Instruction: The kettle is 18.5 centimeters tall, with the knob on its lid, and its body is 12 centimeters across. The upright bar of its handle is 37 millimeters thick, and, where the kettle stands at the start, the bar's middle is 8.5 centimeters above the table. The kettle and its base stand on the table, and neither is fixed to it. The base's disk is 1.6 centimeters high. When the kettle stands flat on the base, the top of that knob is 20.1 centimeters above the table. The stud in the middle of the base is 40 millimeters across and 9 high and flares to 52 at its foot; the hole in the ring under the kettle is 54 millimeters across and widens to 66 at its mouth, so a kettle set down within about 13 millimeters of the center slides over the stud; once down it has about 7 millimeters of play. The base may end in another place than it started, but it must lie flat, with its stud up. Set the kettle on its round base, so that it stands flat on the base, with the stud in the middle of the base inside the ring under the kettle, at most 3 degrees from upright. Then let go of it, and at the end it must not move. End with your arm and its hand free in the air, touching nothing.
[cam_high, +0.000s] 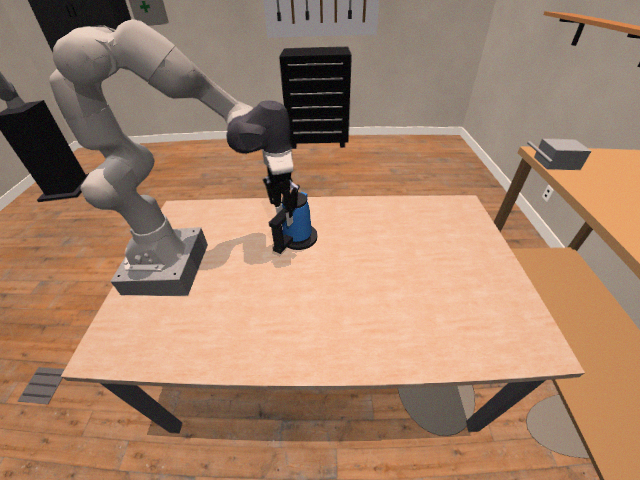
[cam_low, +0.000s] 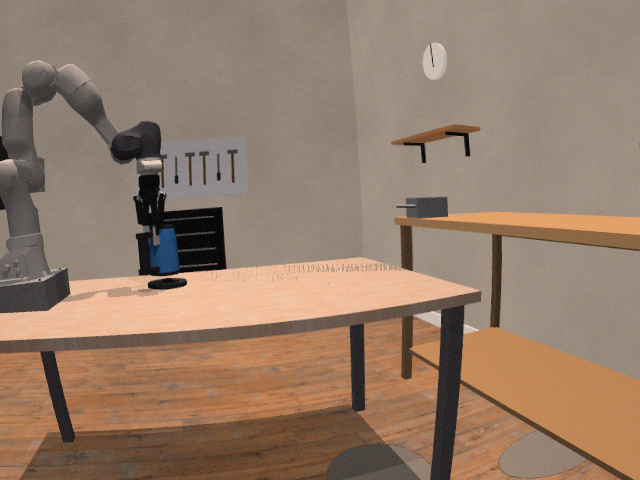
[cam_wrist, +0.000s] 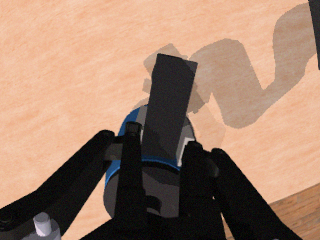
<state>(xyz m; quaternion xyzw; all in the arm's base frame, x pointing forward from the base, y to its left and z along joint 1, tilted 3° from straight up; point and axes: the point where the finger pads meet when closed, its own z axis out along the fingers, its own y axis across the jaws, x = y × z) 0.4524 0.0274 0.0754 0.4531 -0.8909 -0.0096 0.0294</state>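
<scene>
The blue kettle lies 2 cm ahead of my hand, 3 cm to the left of it and 5 cm below it. Also, from my hand: round base: 4 cm ahead, 8 cm to the left, 18 cm below.
</scene>
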